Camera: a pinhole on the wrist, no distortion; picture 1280 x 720 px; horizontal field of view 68.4 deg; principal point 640.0 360.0 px. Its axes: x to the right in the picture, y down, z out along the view. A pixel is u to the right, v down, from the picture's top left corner.
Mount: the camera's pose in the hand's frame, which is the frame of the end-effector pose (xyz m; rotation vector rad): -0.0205 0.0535 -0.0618 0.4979 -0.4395 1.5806
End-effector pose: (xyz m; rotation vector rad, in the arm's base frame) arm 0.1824 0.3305 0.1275 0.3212 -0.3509 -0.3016
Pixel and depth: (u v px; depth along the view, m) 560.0 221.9 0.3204
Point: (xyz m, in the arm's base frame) 0.1176 0.1371 0.2557
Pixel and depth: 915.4 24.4 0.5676
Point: 0.1495 0.0340 0.5887
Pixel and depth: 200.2 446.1 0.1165
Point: 0.1474 0.2852 0.1047
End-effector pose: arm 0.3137 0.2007 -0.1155 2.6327 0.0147 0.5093
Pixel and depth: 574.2 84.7 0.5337
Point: 0.6138 0.2983 -0.4687
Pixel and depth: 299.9 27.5 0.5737
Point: 0.6559 0.4739 -0.4668
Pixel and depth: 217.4 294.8 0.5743
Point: 0.5019 0.5173 -0.5256
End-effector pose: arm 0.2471 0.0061 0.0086 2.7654 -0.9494 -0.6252
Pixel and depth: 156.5 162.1 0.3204
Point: 0.3918 0.1637 -0.1846
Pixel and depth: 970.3 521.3 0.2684
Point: 0.1259 0.0562 -0.1711
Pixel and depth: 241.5 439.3 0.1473
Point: 0.2650 0.0835 -0.0290
